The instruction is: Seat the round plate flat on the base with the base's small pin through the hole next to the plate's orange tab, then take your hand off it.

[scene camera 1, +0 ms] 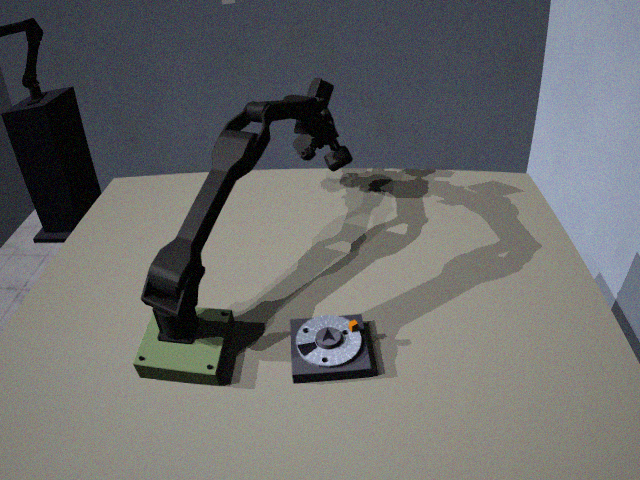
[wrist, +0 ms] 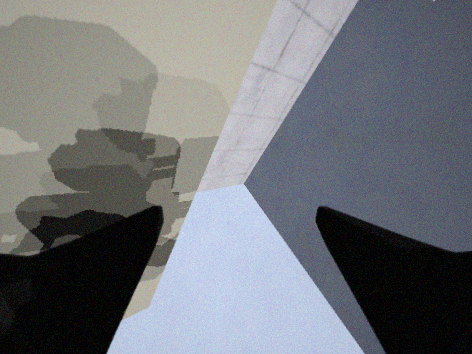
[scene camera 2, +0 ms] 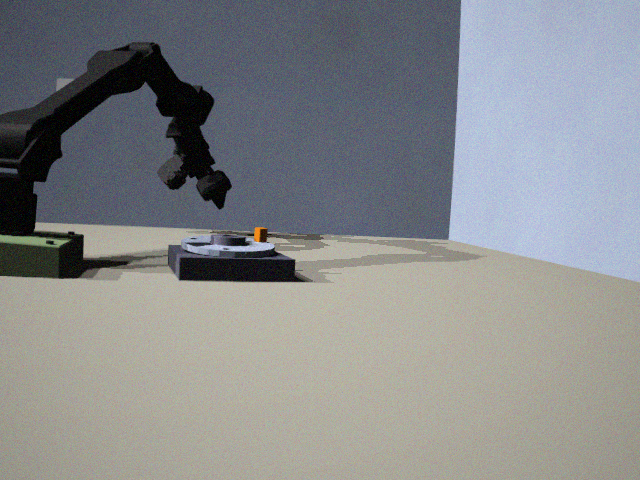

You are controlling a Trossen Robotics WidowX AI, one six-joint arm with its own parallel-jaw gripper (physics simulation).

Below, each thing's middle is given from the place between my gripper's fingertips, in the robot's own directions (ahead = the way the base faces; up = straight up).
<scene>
I see the round silver plate (scene camera 1: 307, 347) 2 cm behind my hand, 63 cm to the right of it and 4 cm below it. The rest, counted from my hand: dark square base (scene camera 2: 187, 266): 2 cm behind, 63 cm to the right, 6 cm below.
</scene>
